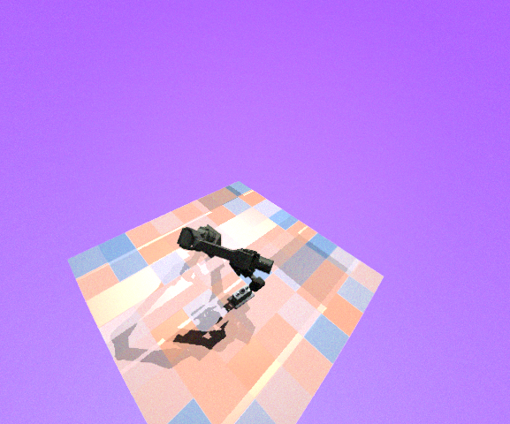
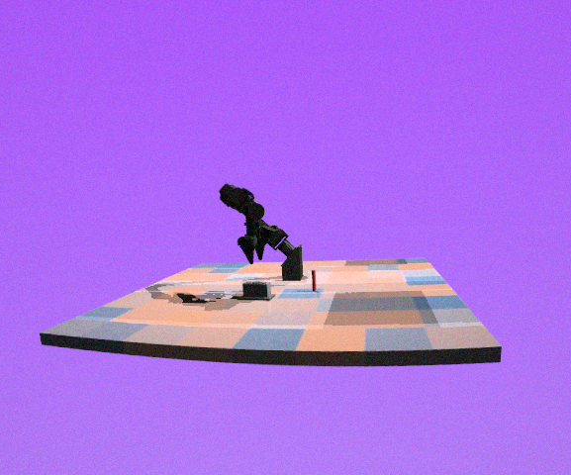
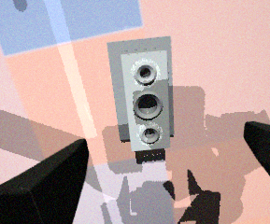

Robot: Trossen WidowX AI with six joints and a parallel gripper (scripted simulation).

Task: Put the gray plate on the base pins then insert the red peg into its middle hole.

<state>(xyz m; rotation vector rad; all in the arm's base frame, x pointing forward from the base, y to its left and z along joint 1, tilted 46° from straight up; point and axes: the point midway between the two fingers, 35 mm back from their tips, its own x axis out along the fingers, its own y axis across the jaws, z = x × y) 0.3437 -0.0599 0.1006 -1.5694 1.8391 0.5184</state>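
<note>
Right now the red peg is 20 cm to the left of my gripper tip, 9 cm below it and 8 cm behind it. Round my gripper tip: gray plate (9 cm below, 1 cm to the right).
</note>
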